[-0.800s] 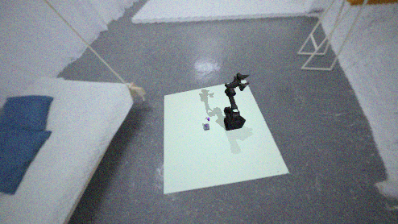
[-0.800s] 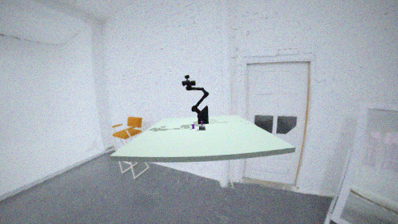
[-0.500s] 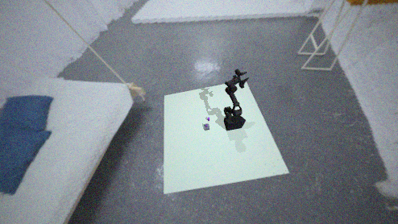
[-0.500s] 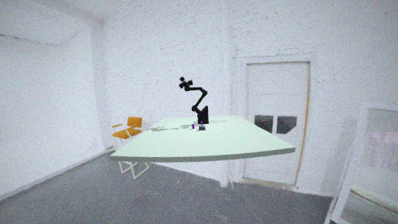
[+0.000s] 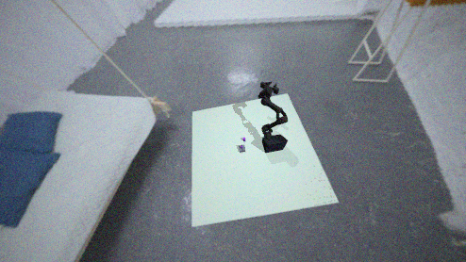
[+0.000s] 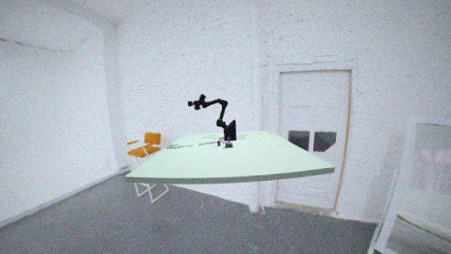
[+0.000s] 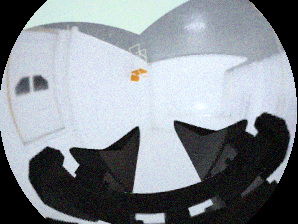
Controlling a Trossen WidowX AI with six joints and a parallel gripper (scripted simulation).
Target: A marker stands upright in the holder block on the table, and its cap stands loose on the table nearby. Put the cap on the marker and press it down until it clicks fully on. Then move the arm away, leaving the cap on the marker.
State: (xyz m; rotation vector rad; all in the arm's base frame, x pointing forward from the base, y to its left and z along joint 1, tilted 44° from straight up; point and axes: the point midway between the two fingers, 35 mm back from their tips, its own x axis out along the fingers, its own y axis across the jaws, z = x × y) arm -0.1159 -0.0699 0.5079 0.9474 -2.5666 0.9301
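My gripper tip is 420 mm above the purple cap, 380 mm short of it and 340 mm to the right of it. Also, from my gripper tip: holder block 440 mm to the left, 430 mm below, 420 mm ahead.
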